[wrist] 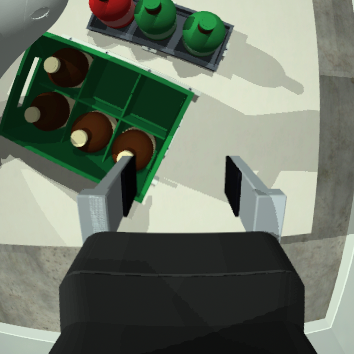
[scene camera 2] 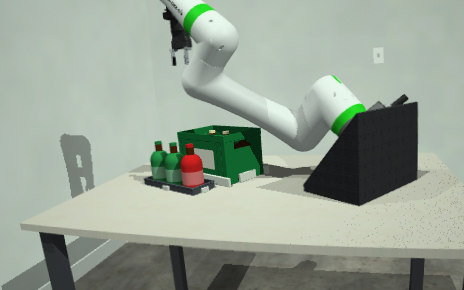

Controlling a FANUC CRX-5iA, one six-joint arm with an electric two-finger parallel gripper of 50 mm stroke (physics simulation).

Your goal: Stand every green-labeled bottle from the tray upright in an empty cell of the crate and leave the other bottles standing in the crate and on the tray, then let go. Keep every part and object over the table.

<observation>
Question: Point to a red-labeled bottle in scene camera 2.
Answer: At 191, 164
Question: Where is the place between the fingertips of my gripper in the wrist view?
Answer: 180, 173
</observation>
